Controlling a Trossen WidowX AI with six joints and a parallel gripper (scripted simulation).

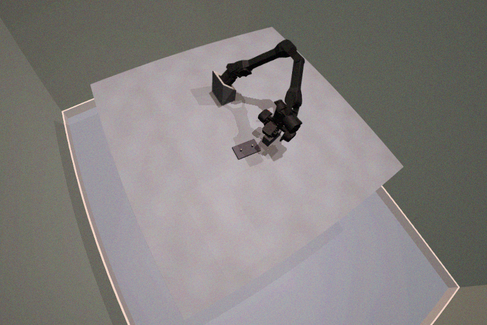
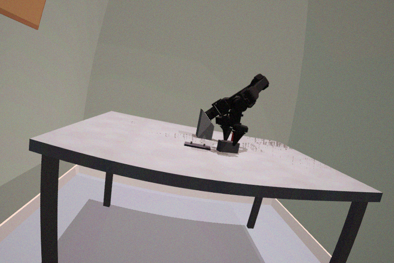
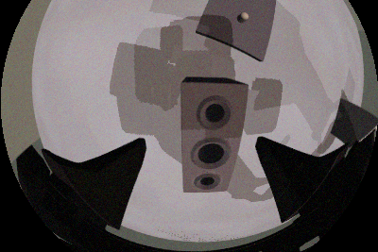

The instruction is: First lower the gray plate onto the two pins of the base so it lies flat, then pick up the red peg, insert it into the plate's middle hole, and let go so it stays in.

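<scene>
Right now the gray plate is 10 mm behind my gripper tip. The rest, counted from my gripper tip: red peg: 110 mm behind, 40 mm to the left; then dark base: 10 mm behind, 140 mm to the right, 30 mm below.
</scene>
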